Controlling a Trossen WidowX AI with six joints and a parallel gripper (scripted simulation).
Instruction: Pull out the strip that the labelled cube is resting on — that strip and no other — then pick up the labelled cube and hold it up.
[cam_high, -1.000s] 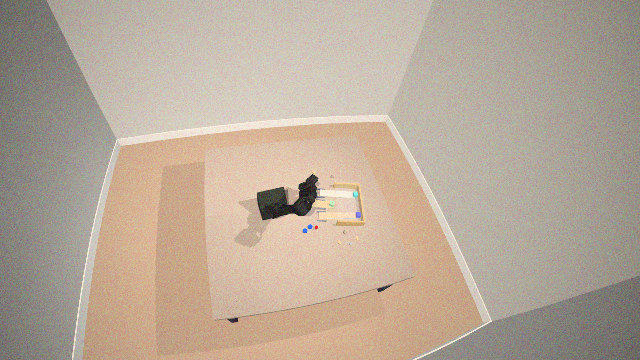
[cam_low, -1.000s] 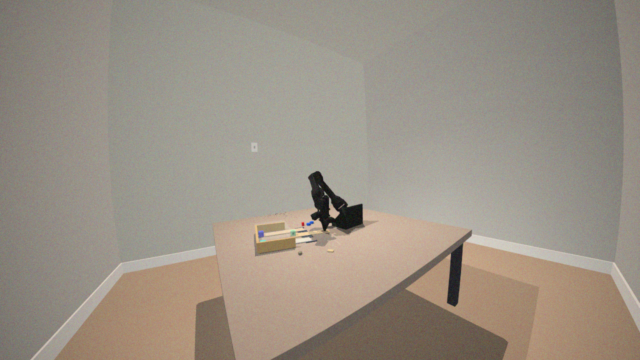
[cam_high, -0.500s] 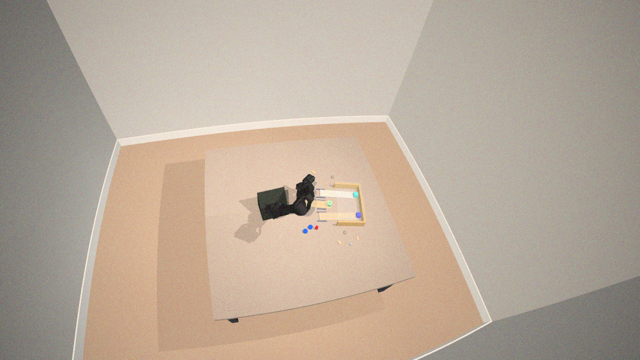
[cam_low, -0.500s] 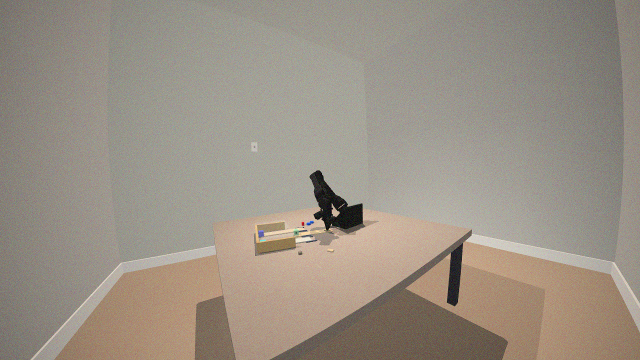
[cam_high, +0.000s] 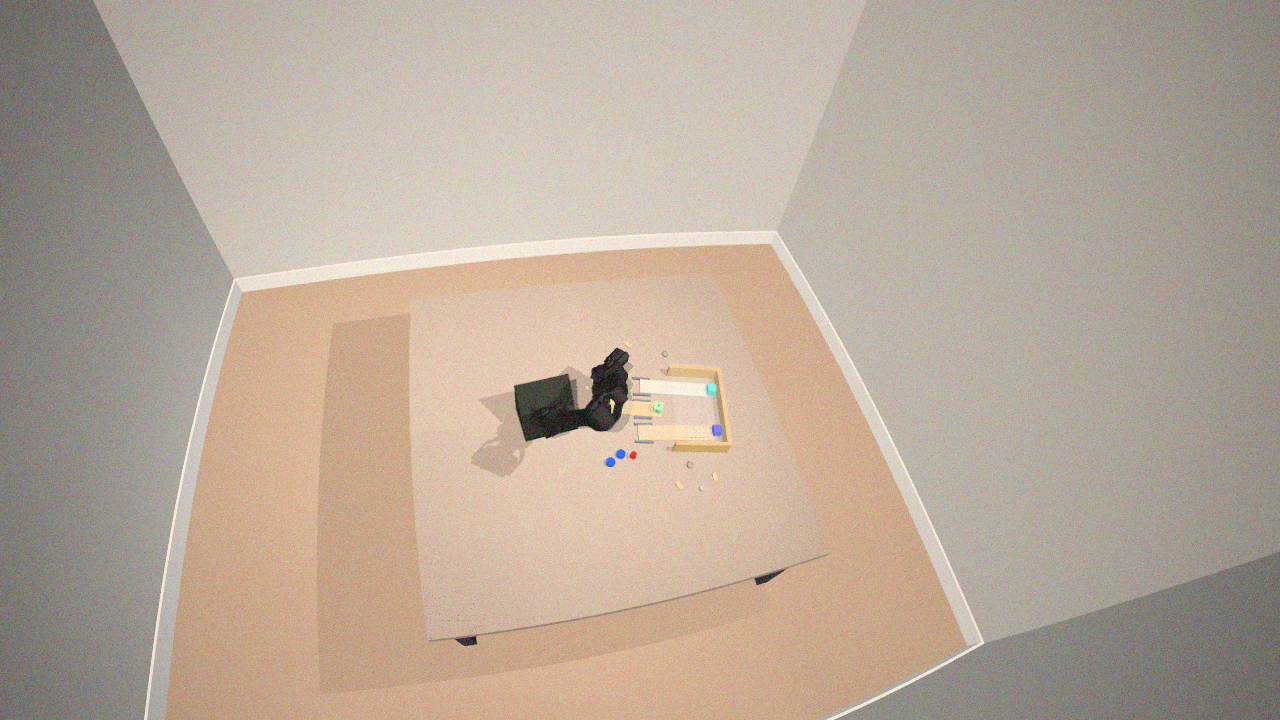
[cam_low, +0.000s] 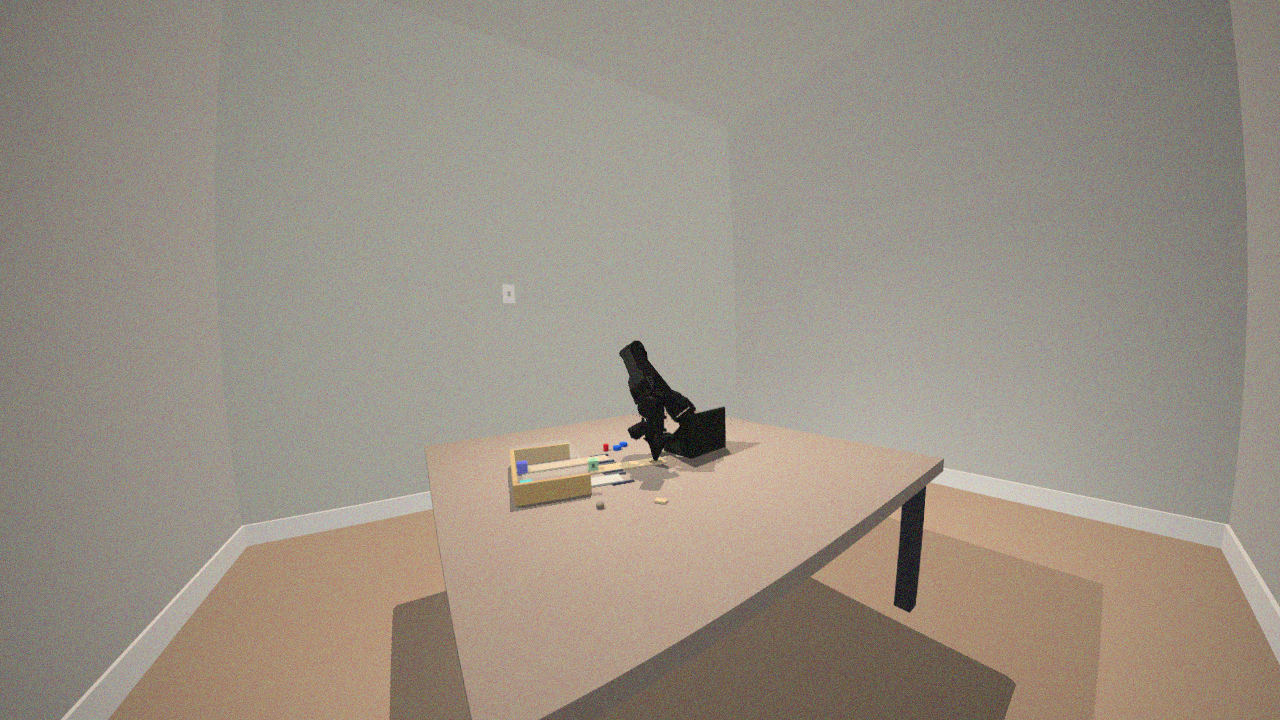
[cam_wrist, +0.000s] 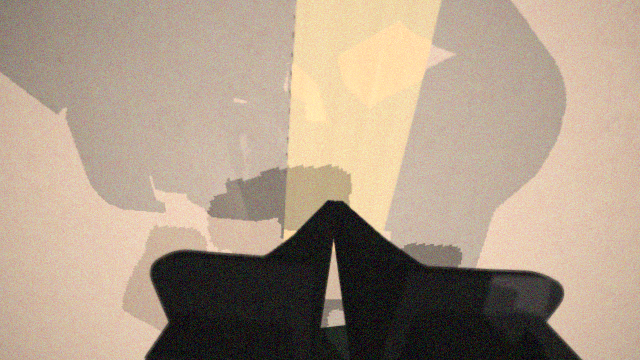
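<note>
Now: the green labelled cube 200 mm ahead of my gripper tip, 40 mm to the right of it and 20 mm above it. Also, from my gripper tip: red cylinder 80 mm ahead, 210 mm to the right, 10 mm above; small tan block 140 mm ahead, 260 mm to the left.
</note>
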